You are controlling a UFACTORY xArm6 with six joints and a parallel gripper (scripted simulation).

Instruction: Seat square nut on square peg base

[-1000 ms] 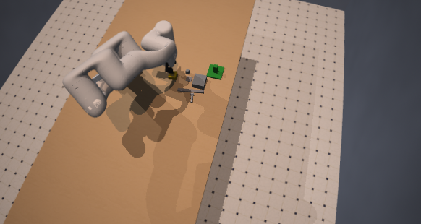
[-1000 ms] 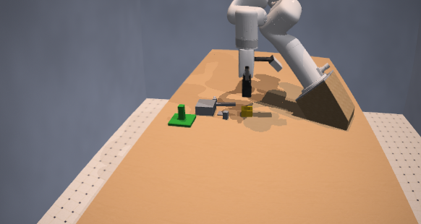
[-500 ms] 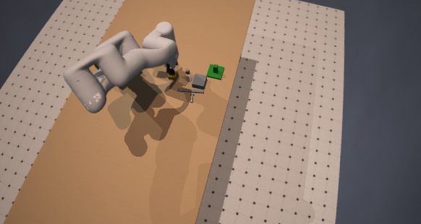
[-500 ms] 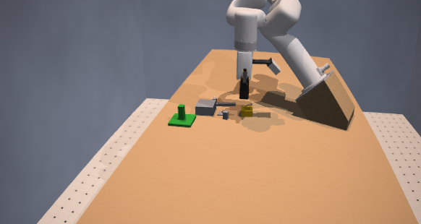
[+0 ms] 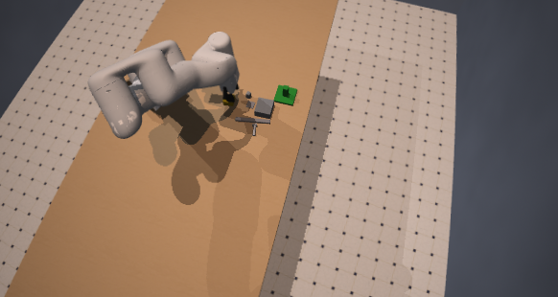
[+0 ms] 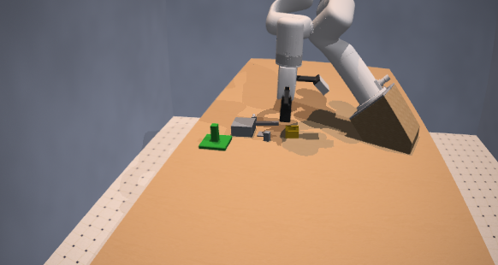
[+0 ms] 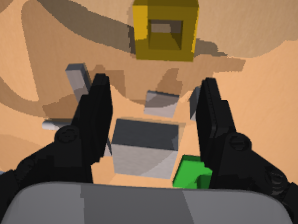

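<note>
Now: the small grey cube 6 cm below my hand, 5 cm ahead of it and 4 cm to the left of it. From my hand the other things lie so: grey block 13 cm ahead, 6 cm below; then thin grey bar 10 cm ahead, 7 cm below, 6 cm to the right.
</note>
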